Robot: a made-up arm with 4 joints. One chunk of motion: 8 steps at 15 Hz.
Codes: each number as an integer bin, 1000 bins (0 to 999) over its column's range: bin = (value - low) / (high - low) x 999, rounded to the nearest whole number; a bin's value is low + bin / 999 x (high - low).
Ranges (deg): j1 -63..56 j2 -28..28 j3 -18..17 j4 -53..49
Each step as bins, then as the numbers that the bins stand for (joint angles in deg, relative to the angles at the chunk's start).
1 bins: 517 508 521 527
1 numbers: -1.42 0.48 0.25 0.81
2 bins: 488 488 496 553
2 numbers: -4.87 -0.64 -0.62 3.46
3 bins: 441 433 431 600
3 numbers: -10.47 -3.73 -2.90 8.26
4 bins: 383 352 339 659
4 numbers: -17.38 -8.27 -6.12 14.29
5 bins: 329 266 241 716
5 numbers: -23.81 -13.09 -9.56 20.11
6 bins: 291 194 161 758
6 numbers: -28.34 -17.13 -12.36 24.39
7 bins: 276 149 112 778
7 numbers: -30.12 -19.65 -14.08 26.44
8 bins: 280 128 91 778
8 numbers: -29.65 -20.82 -14.81 26.44
